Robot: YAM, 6 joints.
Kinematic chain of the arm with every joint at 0, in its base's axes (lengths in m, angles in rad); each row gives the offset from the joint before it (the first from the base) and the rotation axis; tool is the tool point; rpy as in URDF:
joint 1: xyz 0 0 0.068 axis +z
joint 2: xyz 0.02 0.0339 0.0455 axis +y
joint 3: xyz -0.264 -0.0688 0 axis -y
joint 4: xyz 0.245 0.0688 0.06 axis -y
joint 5: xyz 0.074 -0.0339 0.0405 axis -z
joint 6: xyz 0.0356 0 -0.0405 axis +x
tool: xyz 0 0 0 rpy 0 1.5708 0
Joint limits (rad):
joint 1: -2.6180..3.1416
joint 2: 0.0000..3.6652
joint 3: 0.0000..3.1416
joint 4: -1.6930..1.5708
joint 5: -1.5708..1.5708
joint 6: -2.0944..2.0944
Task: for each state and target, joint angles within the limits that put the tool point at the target. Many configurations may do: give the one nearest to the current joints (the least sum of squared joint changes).
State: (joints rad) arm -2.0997 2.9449 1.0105 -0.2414 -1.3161 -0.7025
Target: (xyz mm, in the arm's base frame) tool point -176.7 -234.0 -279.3
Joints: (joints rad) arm -2.3297 3.3515 1.6432 -0.0071 -1.1732 -0.7025
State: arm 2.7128 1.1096 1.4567 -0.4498 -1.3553 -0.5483
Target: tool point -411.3 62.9 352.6
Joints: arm 2.9084 1.8250 1.6638 -0.2803 -1.2562 -0.5483
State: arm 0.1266 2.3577 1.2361 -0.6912 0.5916 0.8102
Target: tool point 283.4 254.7 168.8
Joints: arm 0.7818 1.9583 1.3623 -0.7388 0.5601 0.8102
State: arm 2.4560 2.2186 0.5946 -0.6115 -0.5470 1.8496
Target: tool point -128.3 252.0 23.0
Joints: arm 1.9814 2.1308 0.9046 -0.5087 -0.4990 1.8496
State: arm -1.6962 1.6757 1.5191 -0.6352 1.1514 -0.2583
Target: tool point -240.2 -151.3 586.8
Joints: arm -2.4677 1.5856 2.1702 -0.3143 1.0967 -0.2583
